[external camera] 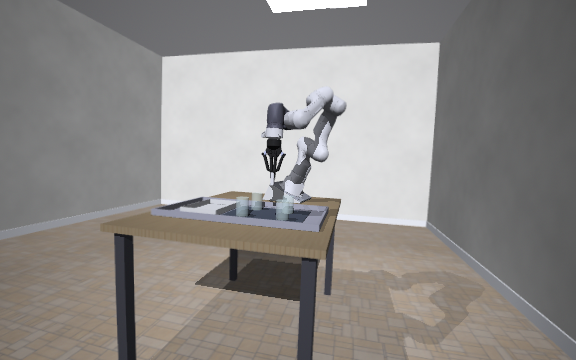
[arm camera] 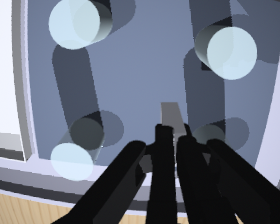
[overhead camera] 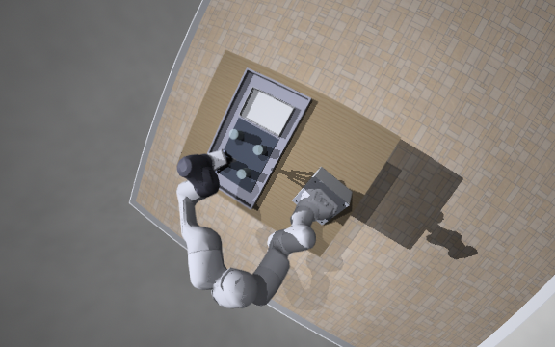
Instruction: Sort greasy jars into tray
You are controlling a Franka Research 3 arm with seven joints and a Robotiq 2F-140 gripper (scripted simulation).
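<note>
Right now the dark drying mat is 10 mm ahead of my hand, 20 mm to the right of it and 180 mm below it. Also, from my hand: white tray (40 mm ahead, 330 mm to the right, 180 mm below).
</note>
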